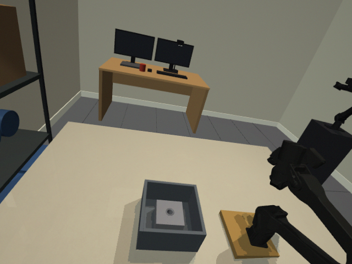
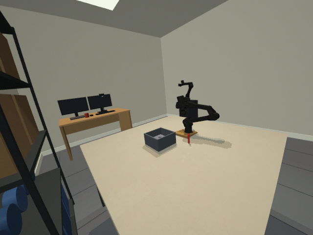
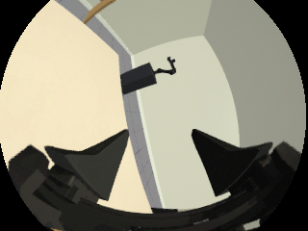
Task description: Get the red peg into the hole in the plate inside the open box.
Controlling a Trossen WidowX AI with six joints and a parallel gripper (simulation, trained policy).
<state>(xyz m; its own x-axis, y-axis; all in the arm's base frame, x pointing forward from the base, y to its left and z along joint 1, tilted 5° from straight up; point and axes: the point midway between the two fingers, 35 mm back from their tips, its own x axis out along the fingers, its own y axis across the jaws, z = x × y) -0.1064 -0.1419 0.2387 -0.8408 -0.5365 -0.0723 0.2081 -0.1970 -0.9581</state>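
Now: gripper tip 30 cm short of the red peg, 31 cm to the right of it and 19 cm above it. Also, from my gripper tip: grey box: 47 cm ahead, 15 cm to the left, 21 cm below; light grey plate: 47 cm ahead, 15 cm to the left, 19 cm below.
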